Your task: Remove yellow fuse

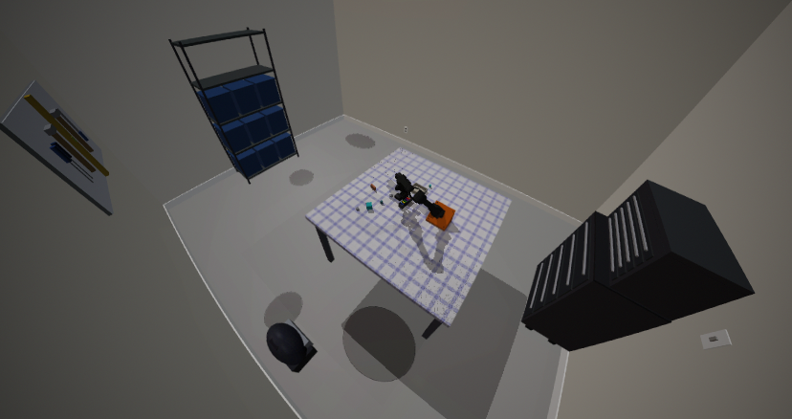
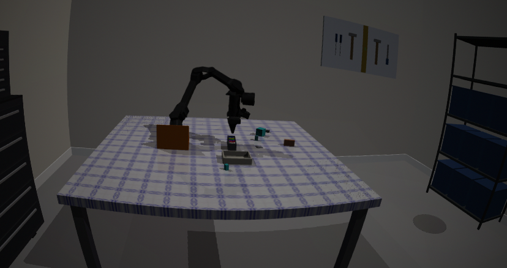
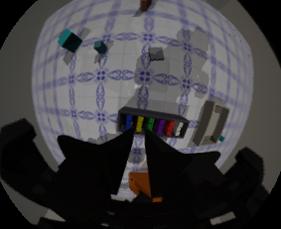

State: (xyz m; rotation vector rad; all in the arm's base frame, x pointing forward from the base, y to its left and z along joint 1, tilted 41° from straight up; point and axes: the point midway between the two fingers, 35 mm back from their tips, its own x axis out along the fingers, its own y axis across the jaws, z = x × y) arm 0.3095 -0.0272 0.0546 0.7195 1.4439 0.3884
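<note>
My gripper tip is now 4 cm above the yellow fuse. From my gripper tip the other things lie so: small grey piece 14 cm ahead, 7 cm below, 4 cm to the right; then grey tray 23 cm to the right, 6 cm below, 3 cm behind; then teal cube 22 cm ahead, 18 cm to the left, 5 cm below.
</note>
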